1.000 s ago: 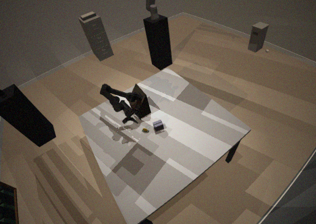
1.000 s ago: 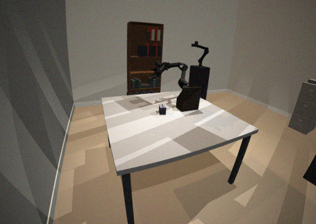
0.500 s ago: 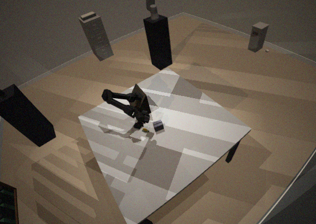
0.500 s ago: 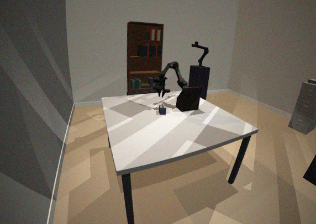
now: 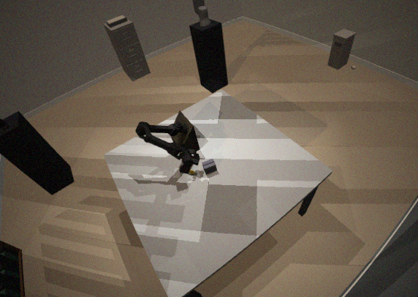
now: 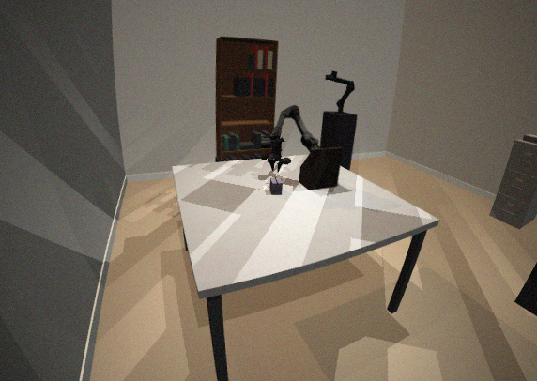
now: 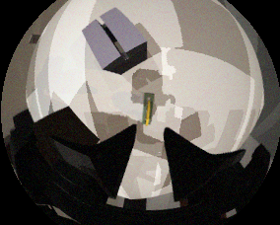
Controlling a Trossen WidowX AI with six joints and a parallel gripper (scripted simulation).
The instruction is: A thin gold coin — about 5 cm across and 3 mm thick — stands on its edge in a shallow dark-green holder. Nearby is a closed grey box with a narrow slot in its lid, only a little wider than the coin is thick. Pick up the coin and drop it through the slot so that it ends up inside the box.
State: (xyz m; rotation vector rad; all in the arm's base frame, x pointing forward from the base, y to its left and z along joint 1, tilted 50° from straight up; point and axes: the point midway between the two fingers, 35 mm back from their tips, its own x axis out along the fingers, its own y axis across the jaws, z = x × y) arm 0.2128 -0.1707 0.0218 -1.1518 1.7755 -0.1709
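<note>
Now: gripper tip 6 cm above the gold coin.
</note>
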